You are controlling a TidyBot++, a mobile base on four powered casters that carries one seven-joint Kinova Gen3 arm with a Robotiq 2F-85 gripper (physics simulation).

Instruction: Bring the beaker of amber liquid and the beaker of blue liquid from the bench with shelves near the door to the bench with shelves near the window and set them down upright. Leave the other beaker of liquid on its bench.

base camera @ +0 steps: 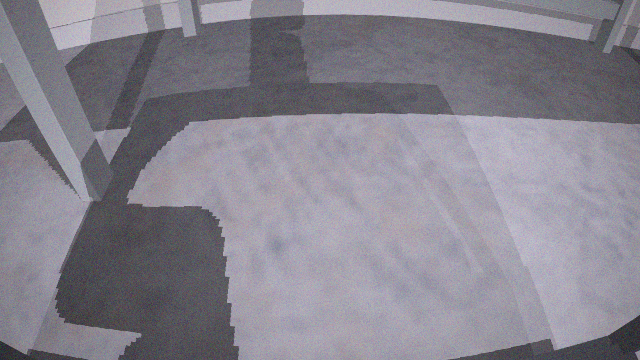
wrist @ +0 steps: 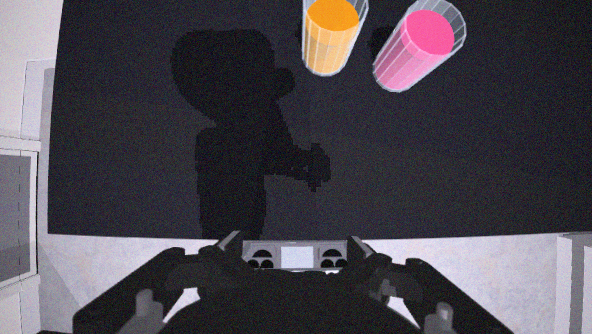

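In the wrist view a clear beaker of amber liquid (wrist: 330,42) stands upright on the dark bench top (wrist: 450,165), near the top edge of the view. A beaker of pink liquid (wrist: 417,50) stands upright just right of it, a small gap between them. My gripper (wrist: 294,245) is open and empty, over the bench's near edge and short of both beakers. The beaker of blue liquid does not show in either view.
In the base camera view a pale bench leg (base camera: 62,100) stands close at the left. More legs (base camera: 188,17) (base camera: 616,27) stand farther back. A white-framed panel (wrist: 17,215) is left of the bench in the wrist view. Shadows of the arm fall on the bench top.
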